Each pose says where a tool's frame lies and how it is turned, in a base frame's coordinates. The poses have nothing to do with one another.
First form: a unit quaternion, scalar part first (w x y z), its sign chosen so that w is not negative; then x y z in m.
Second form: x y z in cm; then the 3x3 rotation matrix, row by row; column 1 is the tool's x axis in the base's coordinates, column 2 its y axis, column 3 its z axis. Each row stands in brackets. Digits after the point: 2 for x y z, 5 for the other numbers.
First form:
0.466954 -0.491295 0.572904 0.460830 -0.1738 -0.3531 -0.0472
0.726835 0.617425 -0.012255 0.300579 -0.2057 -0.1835 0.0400
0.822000 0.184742 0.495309 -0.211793 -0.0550 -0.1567 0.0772
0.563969 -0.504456 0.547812 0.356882 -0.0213 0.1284 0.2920
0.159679 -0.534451 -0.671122 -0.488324 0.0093 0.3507 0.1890
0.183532 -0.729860 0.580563 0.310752 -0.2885 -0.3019 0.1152
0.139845 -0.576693 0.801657 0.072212 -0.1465 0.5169 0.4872
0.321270 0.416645 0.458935 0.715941 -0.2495 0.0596 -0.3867
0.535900 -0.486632 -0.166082 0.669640 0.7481 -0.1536 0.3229
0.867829 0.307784 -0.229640 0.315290 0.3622 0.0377 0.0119
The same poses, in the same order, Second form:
[-17.38 -35.31 -4.72], [[-0.08117 -0.99330 0.08223], [-0.13256 0.09253 0.98685], [-0.98785 0.06920 -0.13918]]
[-20.57 -18.35 4.00], [[0.81900 -0.45208 0.35336], [0.42181 0.05688 -0.90490], [0.38898 0.89016 0.23727]]
[-5.50 -15.67 7.72], [[0.41963 0.53120 0.73603], [-0.16518 0.84203 -0.51352], [-0.89254 0.09391 0.44108]]
[-2.13 12.84 29.20], [[0.14507 -0.95524 0.25784], [-0.15015 0.23632 0.96000], [-0.97796 -0.17799 -0.10915]]
[0.93 35.07 18.90], [[-0.37773 0.87331 0.30764], [0.56141 -0.04820 0.82613], [0.73630 0.48477 -0.47208]]
[-28.85 -30.19 11.52], [[0.13276 -0.96153 -0.24051], [-0.73339 -0.25853 0.62873], [-0.66671 0.09292 -0.73950]]
[-14.65 51.69 48.72], [[-0.29574 -0.94482 0.14093], [-0.90442 0.32442 0.27707], [-0.30750 -0.04552 -0.95046]]
[-24.95 5.96 -38.67], [[-0.44639 -0.07759 0.89147], [0.84245 -0.37233 0.38943], [0.30170 0.92485 0.23157]]
[74.81 -15.36 32.29], [[0.04800 -0.55608 -0.82974], [0.87936 -0.37046 0.29914], [-0.47373 -0.74400 0.47121]]
[36.22 3.77 1.19], [[0.69572 -0.68859 -0.20449], [0.40588 0.61172 -0.67901], [0.59266 0.38940 0.70507]]

